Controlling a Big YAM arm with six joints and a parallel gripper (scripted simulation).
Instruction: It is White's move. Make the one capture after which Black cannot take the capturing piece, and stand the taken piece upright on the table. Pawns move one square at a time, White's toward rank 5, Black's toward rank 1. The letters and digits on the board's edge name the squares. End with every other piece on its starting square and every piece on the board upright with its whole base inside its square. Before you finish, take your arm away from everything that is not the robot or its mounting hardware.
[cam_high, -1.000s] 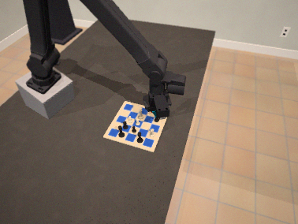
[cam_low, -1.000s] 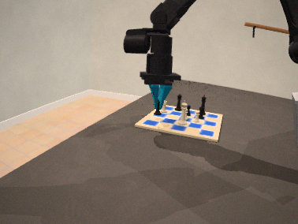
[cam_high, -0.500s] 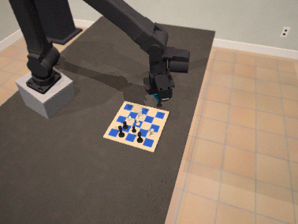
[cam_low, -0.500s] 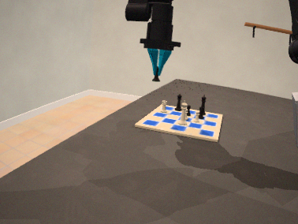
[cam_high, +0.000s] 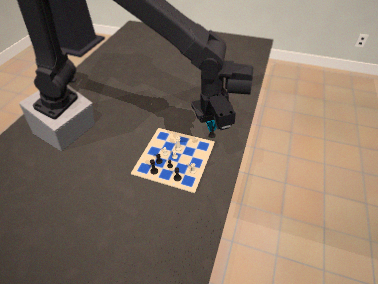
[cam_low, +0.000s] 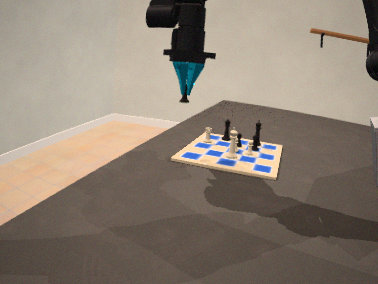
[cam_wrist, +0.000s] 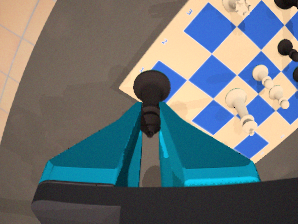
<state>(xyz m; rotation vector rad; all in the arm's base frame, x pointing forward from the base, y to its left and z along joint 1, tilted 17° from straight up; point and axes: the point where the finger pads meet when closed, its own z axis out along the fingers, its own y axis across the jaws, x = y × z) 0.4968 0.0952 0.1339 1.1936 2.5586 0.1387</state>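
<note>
Right now the tall white piece is 11 cm behind my hand, 10 cm below it and 1 cm to the right of it. Also, from my hand: blue-and-cream chessboard 13 cm below, 11 cm behind, 5 cm to the right; tall black piece 14 cm behind, 13 cm to the right, 10 cm below.
</note>
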